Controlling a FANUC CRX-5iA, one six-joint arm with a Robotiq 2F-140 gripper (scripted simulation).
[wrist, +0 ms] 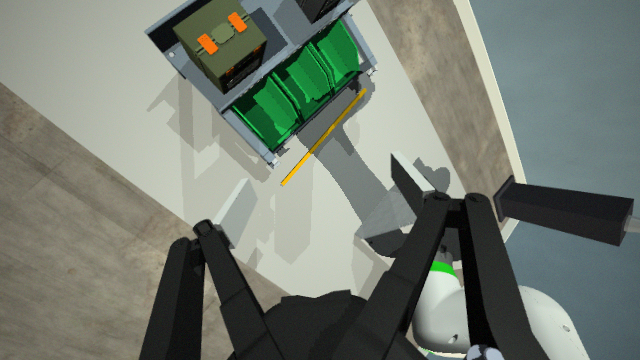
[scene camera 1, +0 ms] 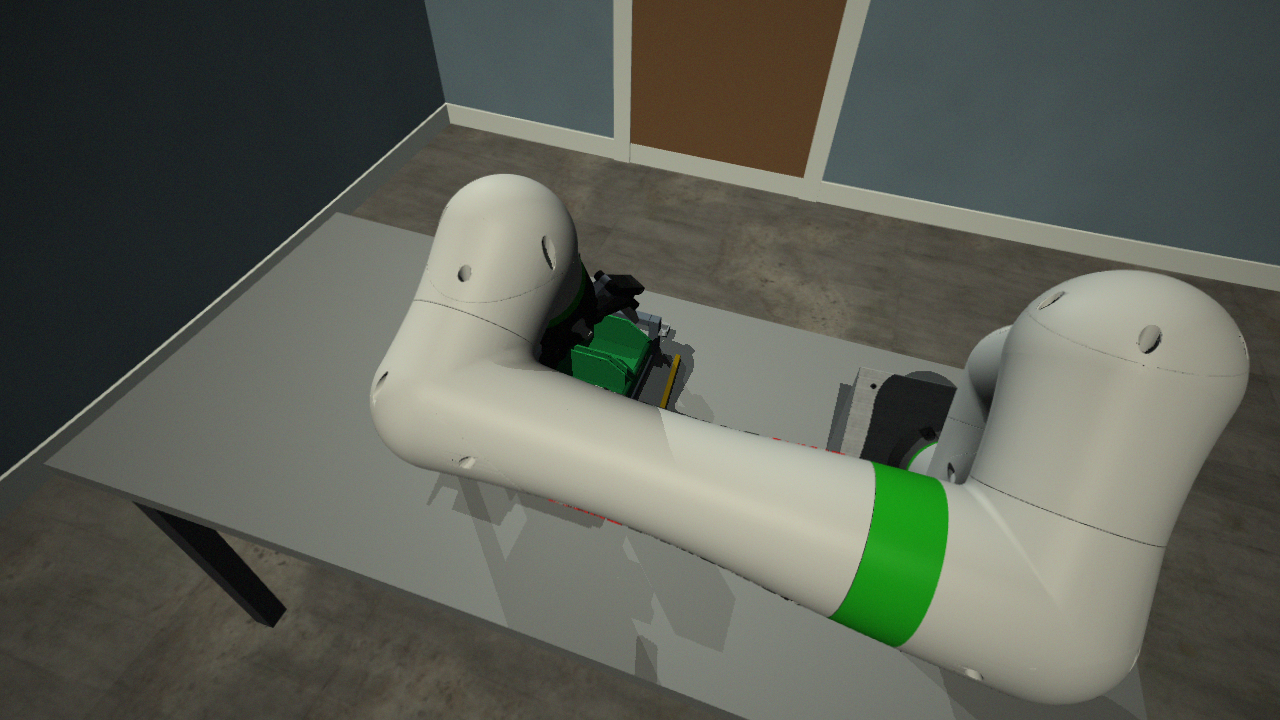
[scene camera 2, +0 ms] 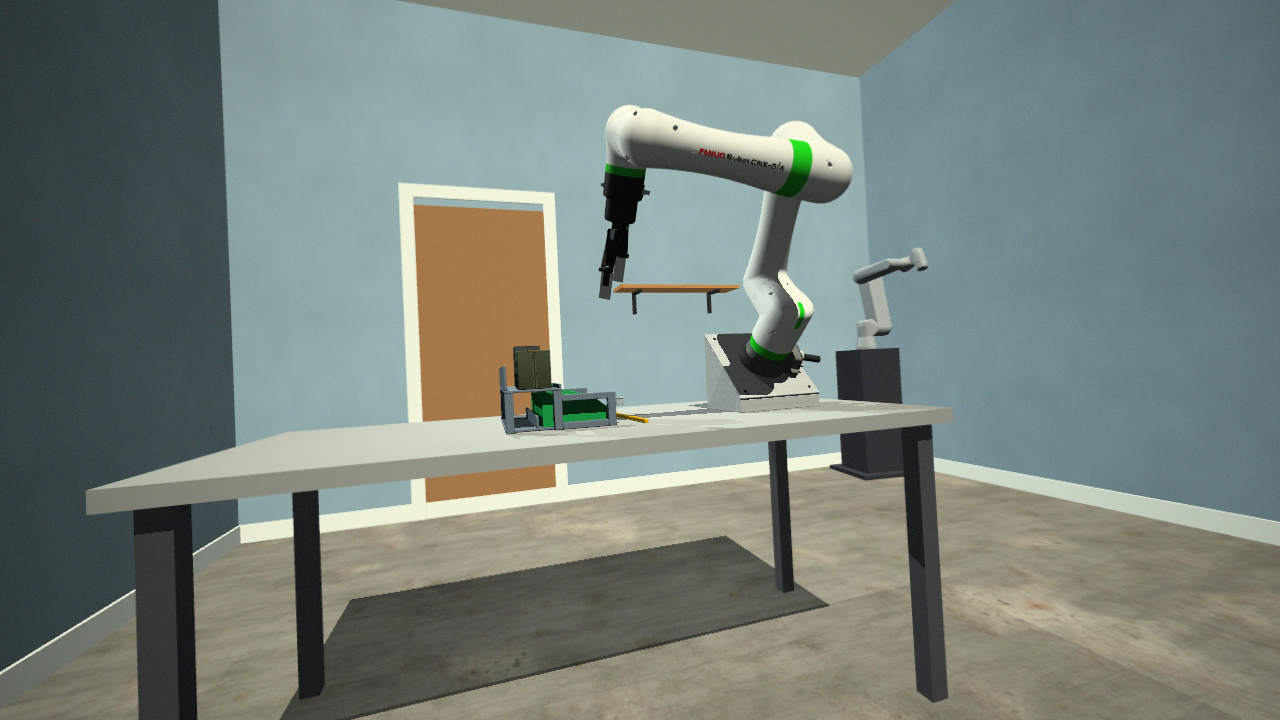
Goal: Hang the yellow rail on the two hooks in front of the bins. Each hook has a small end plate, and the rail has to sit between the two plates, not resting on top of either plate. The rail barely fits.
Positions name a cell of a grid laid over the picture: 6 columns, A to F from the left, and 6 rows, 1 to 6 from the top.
In view: my gripper (scene camera 1: C3).
My gripper also shows in the wrist view (wrist: C3) and in scene camera 2 (scene camera 2: C3).
